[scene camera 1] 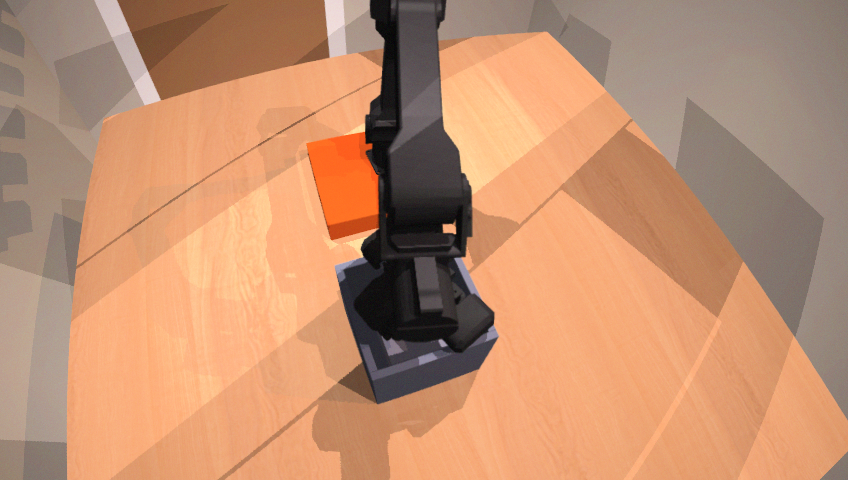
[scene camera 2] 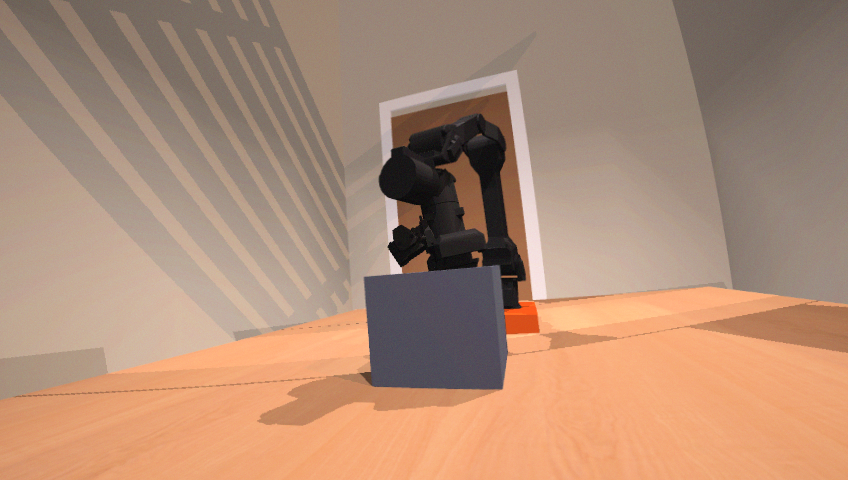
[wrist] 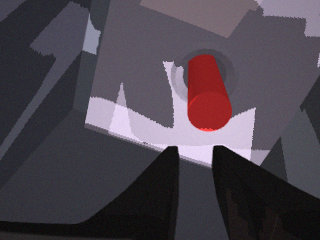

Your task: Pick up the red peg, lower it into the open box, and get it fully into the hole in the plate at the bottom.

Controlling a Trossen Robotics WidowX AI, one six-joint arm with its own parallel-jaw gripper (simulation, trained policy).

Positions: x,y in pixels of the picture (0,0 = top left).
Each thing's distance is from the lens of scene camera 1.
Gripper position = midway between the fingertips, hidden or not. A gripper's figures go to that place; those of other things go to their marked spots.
my gripper (scene camera 1: 429,309): 60 cm
grey box (scene camera 1: 388,382): 53 cm
pale plate (scene camera 1: 396,352): 59 cm
The marked spots on the pale plate and the grey box are 7 cm apart.
